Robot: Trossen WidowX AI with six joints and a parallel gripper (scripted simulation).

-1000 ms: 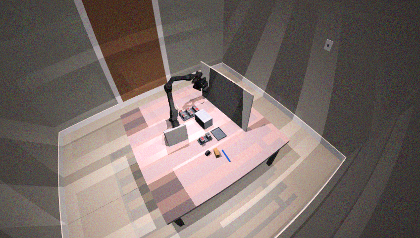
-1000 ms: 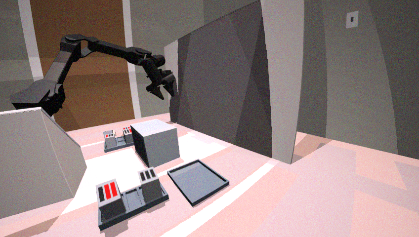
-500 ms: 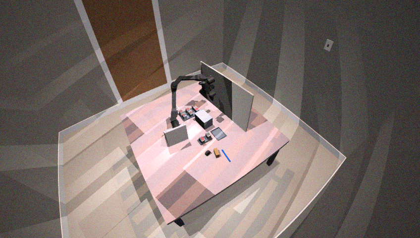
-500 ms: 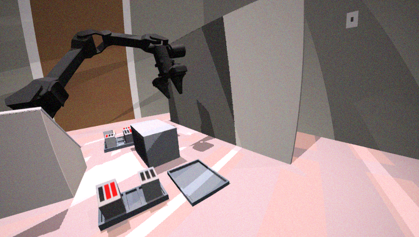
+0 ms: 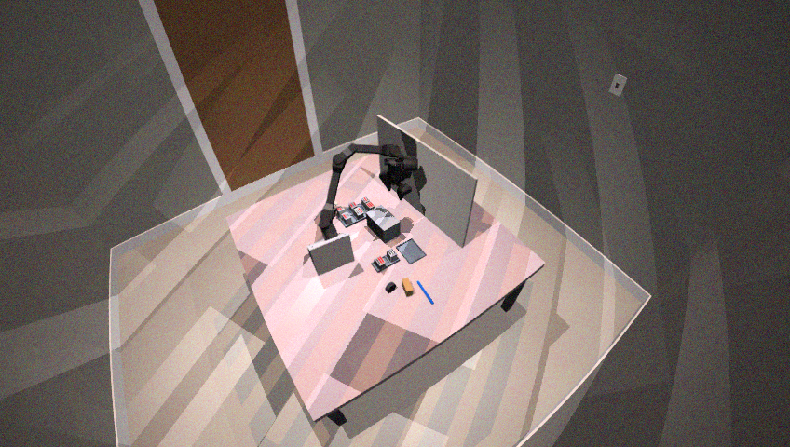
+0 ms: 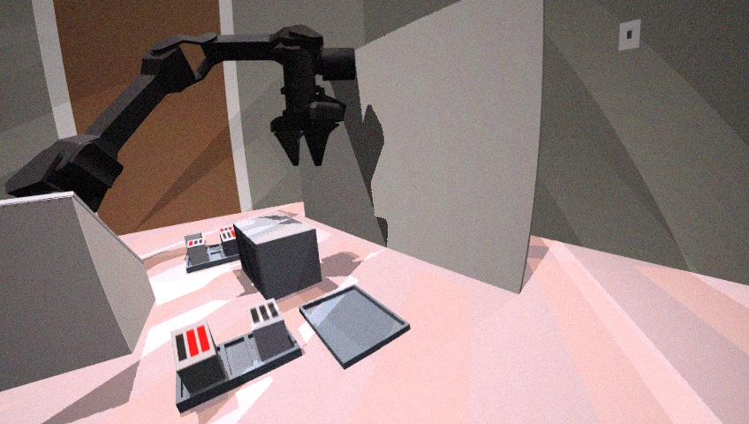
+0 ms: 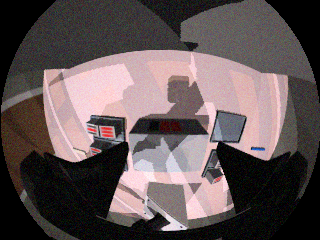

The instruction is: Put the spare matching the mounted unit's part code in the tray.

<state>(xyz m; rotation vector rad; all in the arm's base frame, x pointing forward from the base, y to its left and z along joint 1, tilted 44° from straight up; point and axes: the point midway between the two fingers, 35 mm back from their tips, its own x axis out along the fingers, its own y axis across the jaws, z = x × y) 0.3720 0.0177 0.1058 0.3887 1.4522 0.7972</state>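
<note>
My gripper tip is 250 mm past the grey spare, 170 mm to the right of it and 150 mm above it. Round my gripper tip: tall grey panel 150 mm ahead, 40 mm to the left, 30 mm above; mounted unit 150 mm below, 80 mm behind, 10 mm to the right; flat grey tray 210 mm to the right, 190 mm below, 10 mm behind.
</note>
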